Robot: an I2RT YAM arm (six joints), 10 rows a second.
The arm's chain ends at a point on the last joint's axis. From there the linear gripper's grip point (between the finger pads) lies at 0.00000 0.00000 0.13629 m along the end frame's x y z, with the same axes.
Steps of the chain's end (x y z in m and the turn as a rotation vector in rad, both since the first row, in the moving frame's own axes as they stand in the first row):
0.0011, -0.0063, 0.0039, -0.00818, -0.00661, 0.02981
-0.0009, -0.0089, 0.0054, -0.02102, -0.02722, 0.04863
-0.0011, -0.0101, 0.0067, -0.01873, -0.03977, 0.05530
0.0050, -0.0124, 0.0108, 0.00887, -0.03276, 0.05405
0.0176, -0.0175, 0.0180, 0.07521, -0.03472, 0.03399
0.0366, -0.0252, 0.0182, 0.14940, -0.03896, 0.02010
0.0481, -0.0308, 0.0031, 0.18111, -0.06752, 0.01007
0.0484, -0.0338, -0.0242, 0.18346, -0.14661, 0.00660
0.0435, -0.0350, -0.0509, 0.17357, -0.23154, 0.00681
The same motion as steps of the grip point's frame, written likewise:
0.0002, -0.0052, 0.0039, -0.00818, -0.00661, 0.02981
-0.0047, -0.0061, 0.0053, -0.02102, -0.02722, 0.04863
-0.0066, -0.0077, 0.0066, -0.01873, -0.03977, 0.05530
0.0006, -0.0137, 0.0107, 0.00887, -0.03276, 0.05405
0.0130, -0.0278, 0.0175, 0.07521, -0.03472, 0.03399
0.0315, -0.0455, 0.0166, 0.14940, -0.03896, 0.02010
0.0391, -0.0554, 0.0006, 0.18111, -0.06752, 0.01007
0.0287, -0.0586, -0.0279, 0.18346, -0.14661, 0.00660
0.0125, -0.0584, -0.0566, 0.17357, -0.23154, 0.00681

